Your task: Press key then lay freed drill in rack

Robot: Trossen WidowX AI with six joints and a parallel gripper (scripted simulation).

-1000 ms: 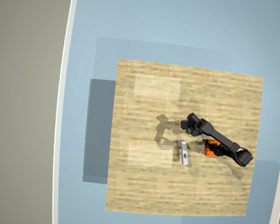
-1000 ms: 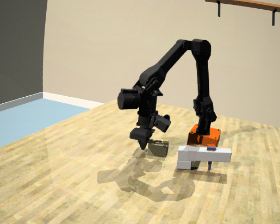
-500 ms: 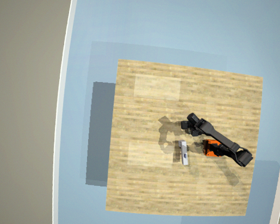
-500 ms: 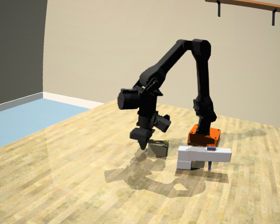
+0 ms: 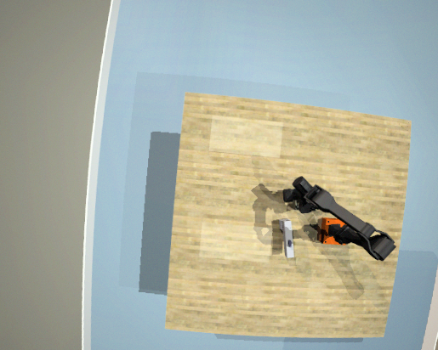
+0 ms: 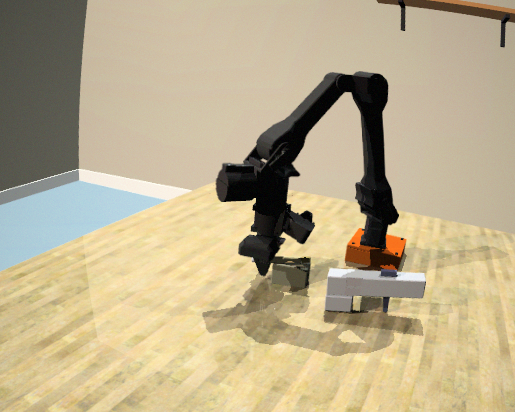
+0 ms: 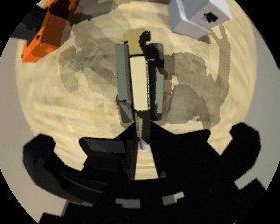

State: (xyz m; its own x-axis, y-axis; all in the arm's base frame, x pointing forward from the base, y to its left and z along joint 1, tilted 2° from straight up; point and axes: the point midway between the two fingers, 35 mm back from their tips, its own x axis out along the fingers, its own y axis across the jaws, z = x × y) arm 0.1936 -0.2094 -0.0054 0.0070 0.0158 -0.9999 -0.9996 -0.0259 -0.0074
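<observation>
Right now the drill is 4 cm to the left of my gripper tip and 4 cm above it. From my gripper tip the other things lie so: housing: 7 cm ahead, 22 cm to the left, 4 cm above; then grey slatted rack: 5 cm to the left, 1 cm above; then thin dark blue key: 7 cm ahead, 25 cm to the left, 5 cm above.
</observation>
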